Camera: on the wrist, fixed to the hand. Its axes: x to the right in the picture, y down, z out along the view.
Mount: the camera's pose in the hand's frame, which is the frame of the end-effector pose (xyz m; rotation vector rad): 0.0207 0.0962 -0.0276 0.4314 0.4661 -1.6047
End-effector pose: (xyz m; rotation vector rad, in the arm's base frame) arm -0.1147 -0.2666 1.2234 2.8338 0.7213 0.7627
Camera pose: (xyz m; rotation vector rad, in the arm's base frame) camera -0.0728 -0.3416 1.2788 -1.2488 -2.7358 -0.8380
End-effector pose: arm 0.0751 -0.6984 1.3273 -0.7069 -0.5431 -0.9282
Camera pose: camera 0.1714 -0.6906 1.2939 0.5372 -0.8255 -2.2662
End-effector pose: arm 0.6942 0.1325 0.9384 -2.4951 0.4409 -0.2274
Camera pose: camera 0.6813 0.0363 0.9063 -1.7554 -1.3716 -1.3098
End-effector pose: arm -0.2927 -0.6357 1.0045 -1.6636 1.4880 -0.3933
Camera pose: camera -0.3706 -0.6588 0.9425 -2.1031 -0.0736 -1.8508
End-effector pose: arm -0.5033 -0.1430 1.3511 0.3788 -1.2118 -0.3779
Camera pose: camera -0.4632 -0.0663 1.4054 1.7086 -0.2770 -1.2939
